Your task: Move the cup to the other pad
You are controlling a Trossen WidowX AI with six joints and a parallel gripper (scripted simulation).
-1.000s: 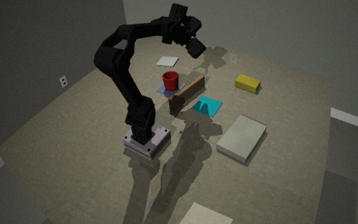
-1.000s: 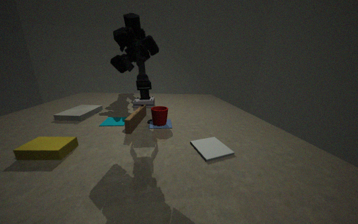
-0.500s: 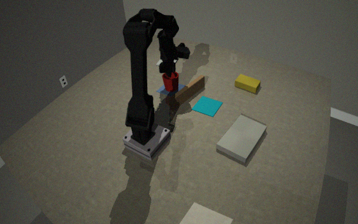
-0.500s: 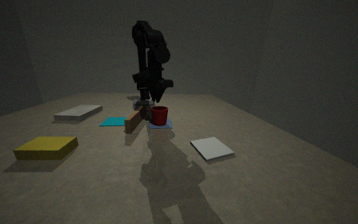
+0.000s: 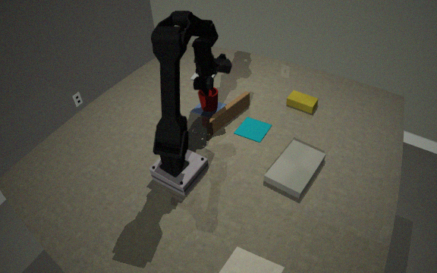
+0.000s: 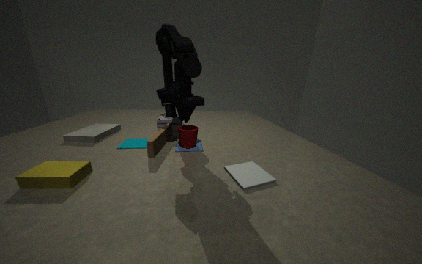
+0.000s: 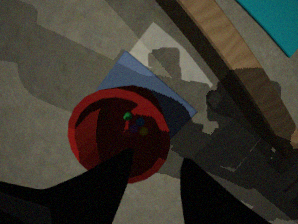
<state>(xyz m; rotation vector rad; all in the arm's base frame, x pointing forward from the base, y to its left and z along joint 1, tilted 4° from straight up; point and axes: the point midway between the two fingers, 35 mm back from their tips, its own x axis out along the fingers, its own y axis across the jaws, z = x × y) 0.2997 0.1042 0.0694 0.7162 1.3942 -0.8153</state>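
The blue pad is 20 mm ahead of my gripper tip, 20 mm to the left of it and 100 mm below it. Round my gripper tip: teal pad: 190 mm to the right, 100 mm below; thin white tile: 220 mm ahead, 190 mm to the left, 90 mm below; wooden wall: 10 mm ahead, 80 mm to the right, 70 mm below.
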